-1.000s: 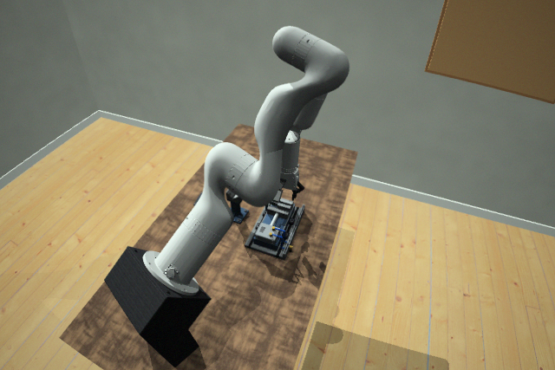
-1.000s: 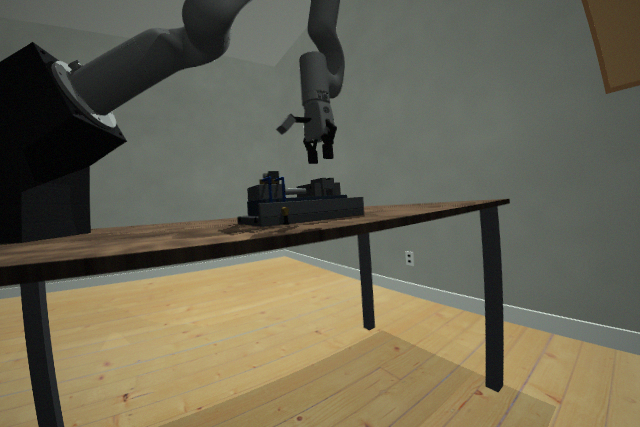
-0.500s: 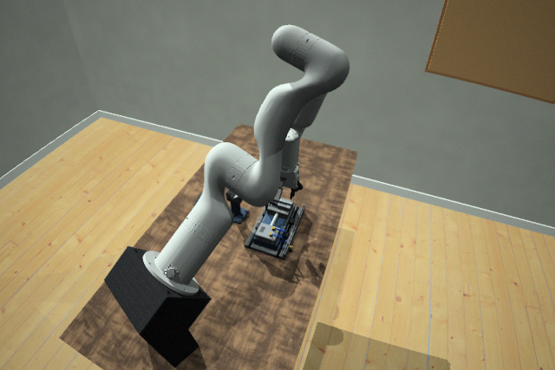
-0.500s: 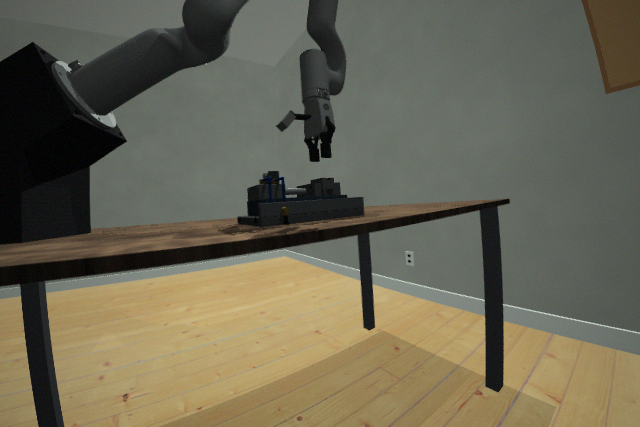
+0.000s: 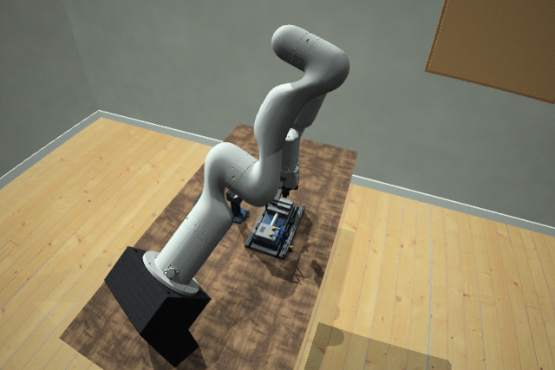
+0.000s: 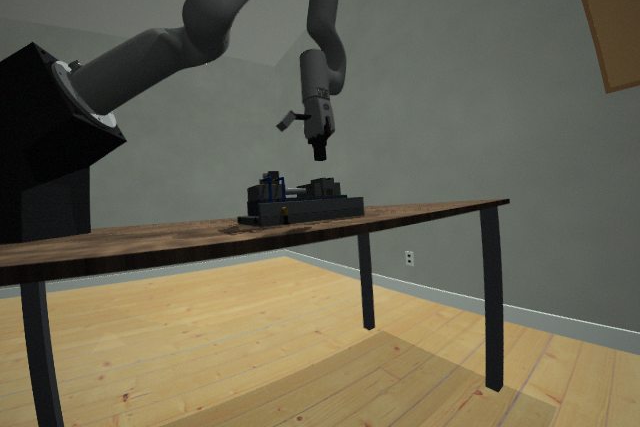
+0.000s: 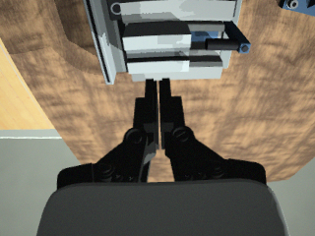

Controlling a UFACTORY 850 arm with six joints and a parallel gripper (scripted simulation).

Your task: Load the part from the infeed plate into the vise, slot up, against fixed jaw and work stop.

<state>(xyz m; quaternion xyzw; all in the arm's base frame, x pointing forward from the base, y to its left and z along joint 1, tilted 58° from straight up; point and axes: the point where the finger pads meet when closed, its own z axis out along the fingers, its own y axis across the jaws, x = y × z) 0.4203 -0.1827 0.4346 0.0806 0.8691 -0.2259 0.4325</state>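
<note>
The part lies 80 mm below my hand. Also, from my hand: cylinder rod (110 mm below, 70 mm behind, 60 mm to the left); then work stop (90 mm below, 60 mm to the left, 30 mm ahead); then moving jaw (110 mm below, 30 mm to the left, 20 mm behind).
</note>
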